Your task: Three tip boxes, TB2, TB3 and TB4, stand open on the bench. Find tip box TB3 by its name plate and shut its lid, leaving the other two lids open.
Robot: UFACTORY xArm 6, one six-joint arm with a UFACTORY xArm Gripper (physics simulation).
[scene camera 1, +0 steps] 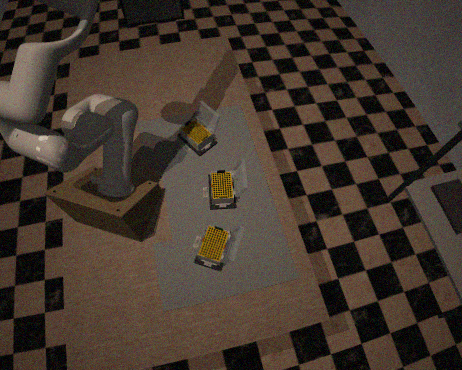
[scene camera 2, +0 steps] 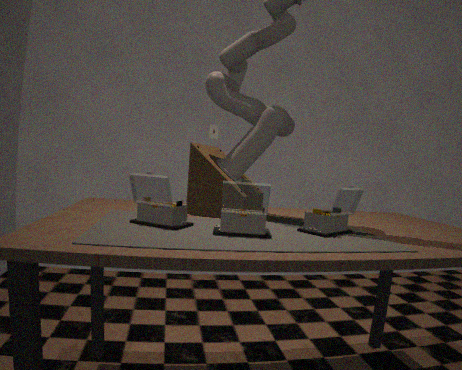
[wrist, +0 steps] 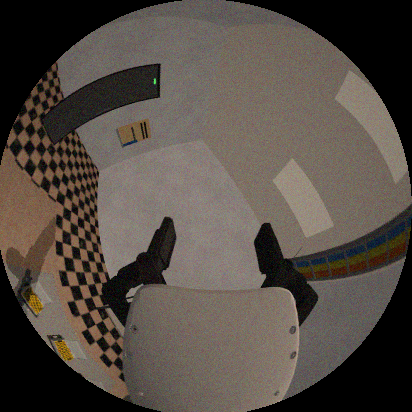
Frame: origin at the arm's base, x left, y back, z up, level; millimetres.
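Seen in the pictures: gripper, fingertip midpoint: (wrist: 216, 230); arm's base, origin of the base link: (scene camera 1: 116, 188) (scene camera 2: 229, 171).
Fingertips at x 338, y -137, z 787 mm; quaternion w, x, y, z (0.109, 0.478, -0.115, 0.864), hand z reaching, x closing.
Observation:
Pixels of each thing's top centre, then the offset from my fingertips to it. Level surfaces: height alone.
- middle box, middle of its top: (scene camera 2: 243, 209) (scene camera 1: 218, 184) dx -290, dy -231, dz -882 mm
- third box, middle of its top: (scene camera 2: 165, 201) (scene camera 1: 210, 241) dx -518, dy -189, dz -882 mm
- grey mat, its level: dz -948 mm
- bench, its level: dz -951 mm
Three tip boxes with yellow racks stand on the grey mat with clear lids up. One box (scene camera 1: 197, 133) (scene camera 2: 326, 222) (wrist: 33, 301) is turned at an angle, at the top of the mat in scene view 1. The middle box (scene camera 1: 222, 188) (scene camera 2: 243, 223) (wrist: 63, 349) and the third box (scene camera 1: 214, 245) (scene camera 2: 161, 213) follow below it there. The name plates are too small and dark to read, so I cannot tell which is TB3. My gripper (wrist: 216, 230) is open and empty, raised high above the bench and pointing away from the boxes.
The arm stands on a wooden wedge base (scene camera 1: 142, 220) (scene camera 2: 200, 185) beside the grey mat (scene camera 1: 190, 290) (scene camera 2: 115, 235). The bench (scene camera 1: 115, 320) (scene camera 2: 65, 220) ends beyond the mat. A grey cabinet-like object (scene camera 1: 425, 200) stands on the floor to the right in scene view 1.

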